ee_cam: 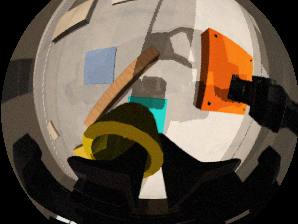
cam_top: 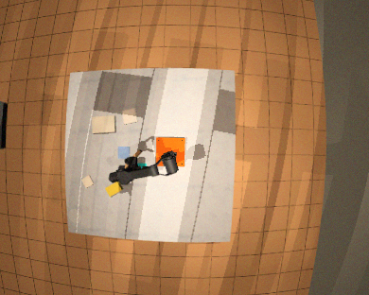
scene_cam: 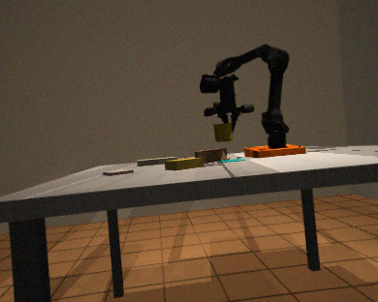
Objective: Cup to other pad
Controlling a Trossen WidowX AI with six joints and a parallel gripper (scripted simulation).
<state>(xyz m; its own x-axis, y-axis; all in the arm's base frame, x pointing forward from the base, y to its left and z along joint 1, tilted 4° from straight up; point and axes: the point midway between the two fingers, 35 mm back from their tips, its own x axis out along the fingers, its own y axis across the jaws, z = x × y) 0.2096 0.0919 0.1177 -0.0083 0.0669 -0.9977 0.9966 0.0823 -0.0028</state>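
Right now my gripper tip is 10 mm short of the teal pad, 20 mm to the right of it and 120 mm above it. From my gripper tip the other things lie so: light blue pad (140 mm ahead, 90 mm to the right, 120 mm below); then long wooden bar (80 mm ahead, 40 mm to the right, 90 mm below); then olive-yellow cup (20 mm ahead).
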